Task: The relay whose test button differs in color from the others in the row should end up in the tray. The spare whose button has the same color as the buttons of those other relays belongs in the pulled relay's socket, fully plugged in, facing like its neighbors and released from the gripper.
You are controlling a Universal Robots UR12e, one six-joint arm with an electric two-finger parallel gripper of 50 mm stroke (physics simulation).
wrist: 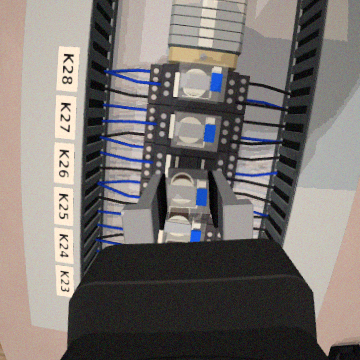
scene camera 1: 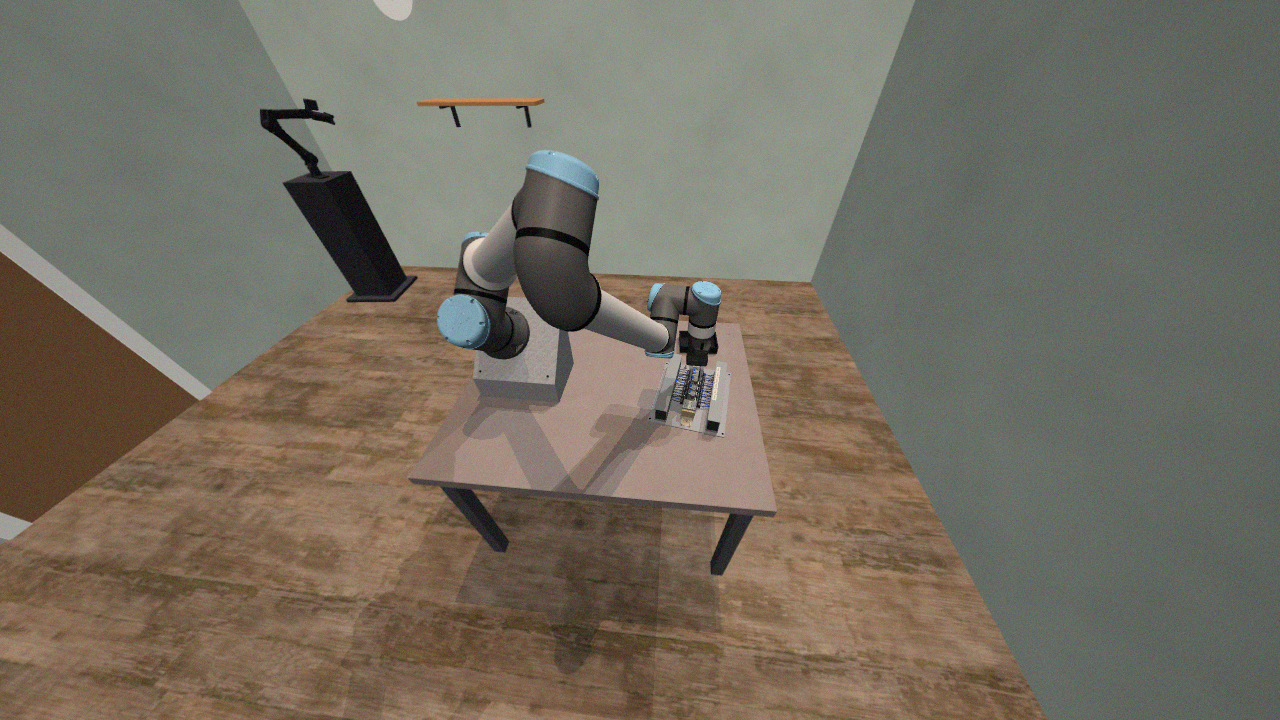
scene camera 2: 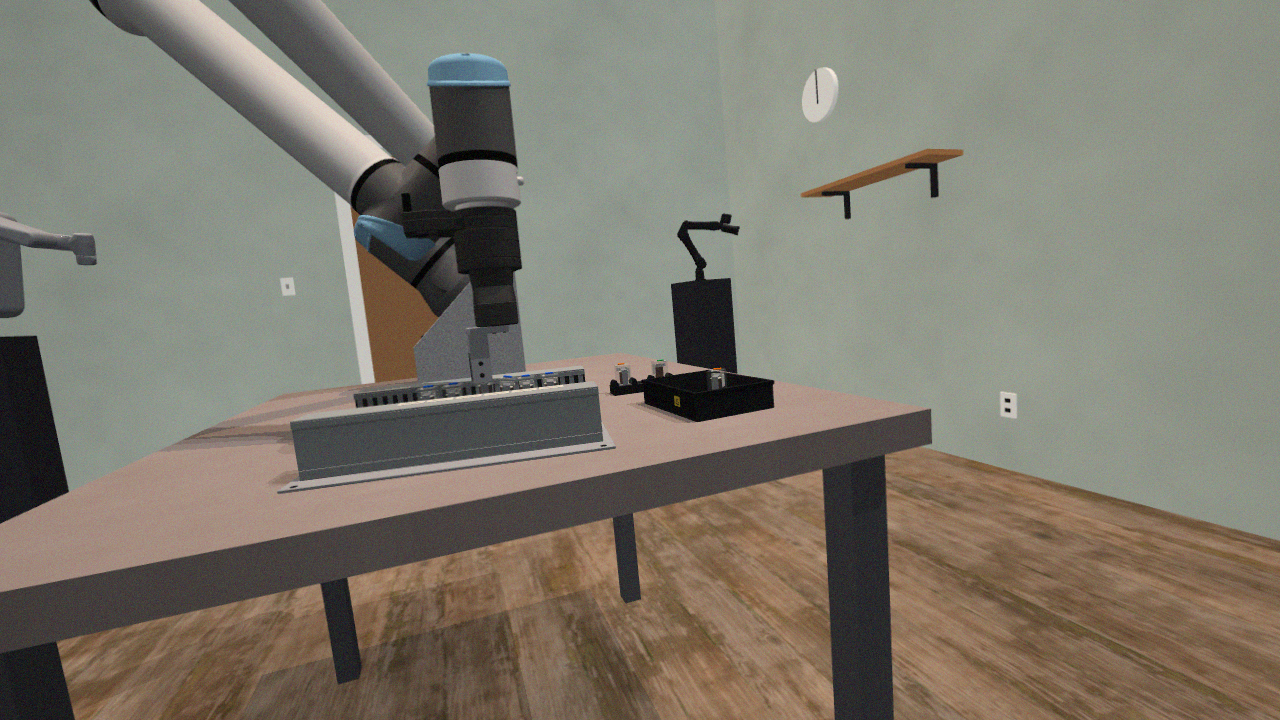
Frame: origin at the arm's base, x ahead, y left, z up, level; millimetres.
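Where they show: gripper, fingertip midpoint: [wrist: 187, 189] [scene camera 1: 694, 379] [scene camera 2: 481, 381]; arm's base, origin of the base link: [scene camera 1: 504, 333].
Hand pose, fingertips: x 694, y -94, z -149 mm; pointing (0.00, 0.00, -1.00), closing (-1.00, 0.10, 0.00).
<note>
Things, the pixels of their top centre, and the offset from my fingertips.
- clear relay with a blue button, middle of its top: [wrist: 187, 196] [scene camera 2: 483, 375] dx +0, dy +3, dz +7 mm
- dark slotted socket, middle of its top: [wrist: 186, 187] [scene camera 1: 693, 384] dx +2, dy +8, dz -37 mm
- K28 relay, middle of its top: [wrist: 201, 80] [scene camera 2: 426, 386] [scene camera 1: 691, 391] dx -18, dy -62, dz +1 mm
- K27 relay, middle of its top: [wrist: 195, 131] [scene camera 2: 451, 383] dx -10, dy -34, dz +1 mm
- black tray, middle of its top: [scene camera 2: 702, 379] [scene camera 1: 698, 338] dx +53, dy +279, dz -34 mm
- spare with an orange button, middle of its top: [scene camera 2: 622, 363] dx -144, dy +248, dz -20 mm
- green button, middle of its top: [scene camera 2: 658, 359] dx -133, dy +311, dz -20 mm
My gripper [scene camera 1: 696, 363] [scene camera 2: 480, 376] [wrist: 187, 189] points down at the relay row, shut on a clear relay with a blue button [wrist: 201, 196]. This relay is upright at the K26 place, its button on the same side as its neighbors'. It looks higher than they do; part of the dark slotted socket [wrist: 186, 163] shows beside it. Its pins are hidden. The K28 relay [wrist: 194, 85], K27 relay [wrist: 190, 131] and the relay below the held one [wrist: 177, 227] have blue buttons. In scene camera 2, a relay [scene camera 2: 716, 381] with an orange-looking button is inside the black tray [scene camera 2: 735, 400].
Beside the tray, a spare with an orange button [scene camera 2: 622, 375] and one with a green button [scene camera 2: 660, 368] stand upright in black holders. Slotted wire ducts [wrist: 97, 150] [wrist: 300, 115] and wires flank the row. Grey terminal blocks [wrist: 207, 30] adjoin K28.
</note>
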